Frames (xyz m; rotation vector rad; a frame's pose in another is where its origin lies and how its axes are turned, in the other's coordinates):
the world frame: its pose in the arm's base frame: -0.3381 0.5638 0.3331 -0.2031 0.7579 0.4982
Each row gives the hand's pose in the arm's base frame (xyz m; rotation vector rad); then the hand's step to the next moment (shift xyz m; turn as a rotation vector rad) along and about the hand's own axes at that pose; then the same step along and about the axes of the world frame.
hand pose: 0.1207 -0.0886 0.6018 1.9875 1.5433 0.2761
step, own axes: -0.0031 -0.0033 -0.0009 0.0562 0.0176 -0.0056
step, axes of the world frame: -0.0029 0.0002 -0.0036 0.0335 0.0306 0.0380
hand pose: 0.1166 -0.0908 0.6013 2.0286 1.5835 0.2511
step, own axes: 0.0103 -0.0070 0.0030 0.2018 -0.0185 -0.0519
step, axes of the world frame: 0.0082 0.0093 -0.0032 0.0884 0.1709 0.0821
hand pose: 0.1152 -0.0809 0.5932 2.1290 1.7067 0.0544
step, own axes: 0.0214 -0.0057 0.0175 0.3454 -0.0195 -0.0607
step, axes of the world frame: 0.0247 0.0114 -0.0075 0.1747 0.2741 0.1331
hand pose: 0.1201 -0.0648 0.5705 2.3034 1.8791 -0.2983
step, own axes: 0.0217 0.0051 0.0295 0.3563 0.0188 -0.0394
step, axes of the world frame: 0.0329 0.0069 -0.0154 0.2141 0.2526 0.1386
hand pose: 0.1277 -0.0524 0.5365 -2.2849 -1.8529 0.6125
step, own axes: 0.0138 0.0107 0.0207 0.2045 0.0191 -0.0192
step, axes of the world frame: 0.0231 0.0048 -0.0133 0.1300 0.1398 0.0781
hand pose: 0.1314 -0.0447 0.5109 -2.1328 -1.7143 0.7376
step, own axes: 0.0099 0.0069 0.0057 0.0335 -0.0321 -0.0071
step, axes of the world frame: 0.0123 0.0045 -0.0024 -0.0073 0.0436 0.0157
